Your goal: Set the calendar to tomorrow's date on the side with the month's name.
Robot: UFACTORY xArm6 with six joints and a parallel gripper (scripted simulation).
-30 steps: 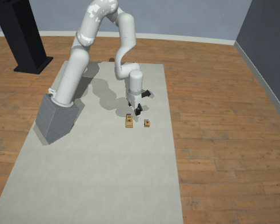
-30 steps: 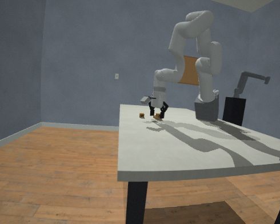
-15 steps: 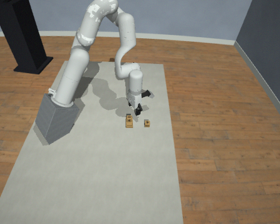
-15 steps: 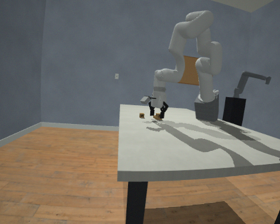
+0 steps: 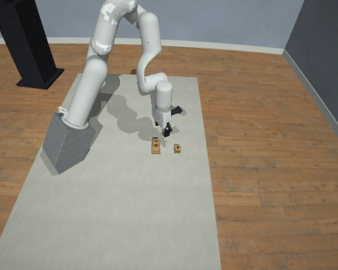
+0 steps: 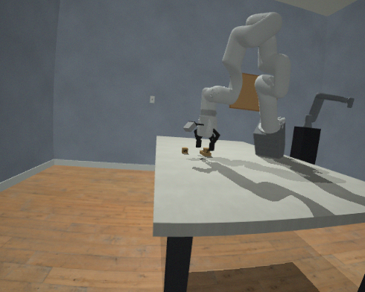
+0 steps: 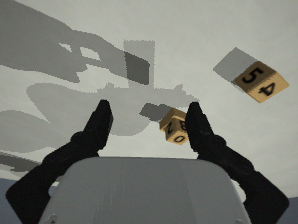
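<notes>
Now: the wooden digit cube 10 cm ahead of my hand, 9 cm to the right of it and 4 cm below it. Round my hand: wooden calendar tray: 9 cm to the right, 4 cm below, 2 cm behind.
</notes>
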